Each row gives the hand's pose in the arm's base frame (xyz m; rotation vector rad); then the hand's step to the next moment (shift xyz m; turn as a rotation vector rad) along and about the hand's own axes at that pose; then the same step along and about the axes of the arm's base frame.
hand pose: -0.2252 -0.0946 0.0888 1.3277 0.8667 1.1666
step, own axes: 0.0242 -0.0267 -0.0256 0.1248 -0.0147 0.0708
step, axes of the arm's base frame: -0.0151 0.0330 -0.0252 0.1004 0.1029 0.0112
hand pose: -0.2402 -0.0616 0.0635 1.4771 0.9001 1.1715
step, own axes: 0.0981 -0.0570 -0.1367 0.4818 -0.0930 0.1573
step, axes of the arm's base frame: -0.1057 0.1395 -0.0307 0.2766 0.4347 0.0107
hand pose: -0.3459 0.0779 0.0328 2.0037 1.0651 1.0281
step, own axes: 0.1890 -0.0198 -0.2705 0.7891 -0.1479 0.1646
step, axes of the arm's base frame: -0.1694 0.2192 0.1804 0.3751 0.7256 0.0666
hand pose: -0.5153 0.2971 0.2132 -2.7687 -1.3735 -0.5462
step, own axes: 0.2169 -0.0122 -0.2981 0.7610 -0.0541 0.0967
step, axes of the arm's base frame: 0.0201 0.1287 0.3451 0.4112 0.6355 0.1357
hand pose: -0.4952 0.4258 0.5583 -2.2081 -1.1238 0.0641
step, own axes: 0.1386 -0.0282 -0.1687 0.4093 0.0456 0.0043
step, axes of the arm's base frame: 0.1216 0.0252 0.1818 0.2892 0.2853 0.0680
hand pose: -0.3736 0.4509 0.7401 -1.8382 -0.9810 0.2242
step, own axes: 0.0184 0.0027 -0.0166 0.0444 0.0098 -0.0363
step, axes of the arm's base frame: 0.0225 0.0012 0.0106 0.0540 0.0050 0.0211
